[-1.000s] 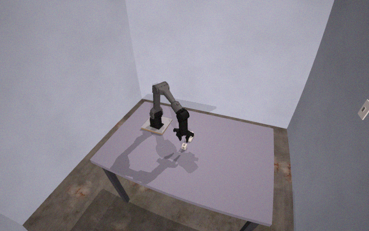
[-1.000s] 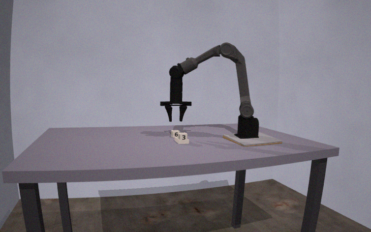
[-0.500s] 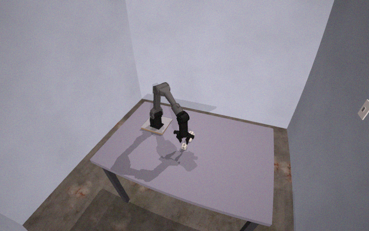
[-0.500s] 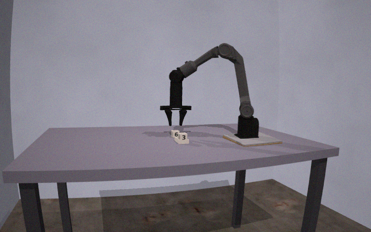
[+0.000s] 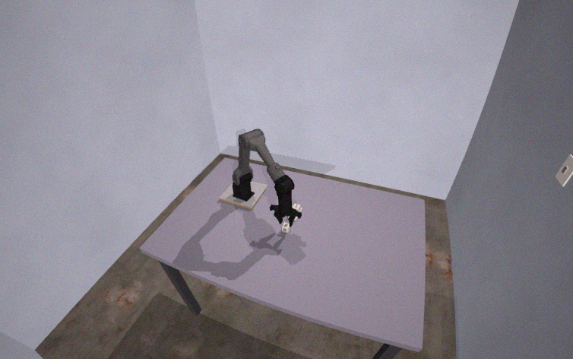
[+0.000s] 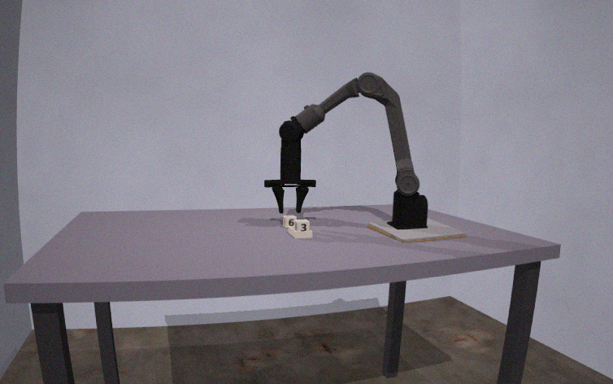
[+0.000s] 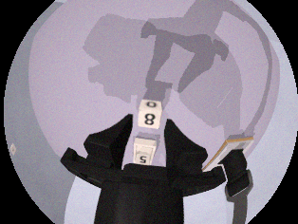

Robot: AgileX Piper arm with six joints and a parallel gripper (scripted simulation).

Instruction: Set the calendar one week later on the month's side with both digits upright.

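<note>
My hand is 30 mm above the cream cube. Also, from my hand: tray 10 mm behind, 110 mm to the left, 40 mm below.
</note>
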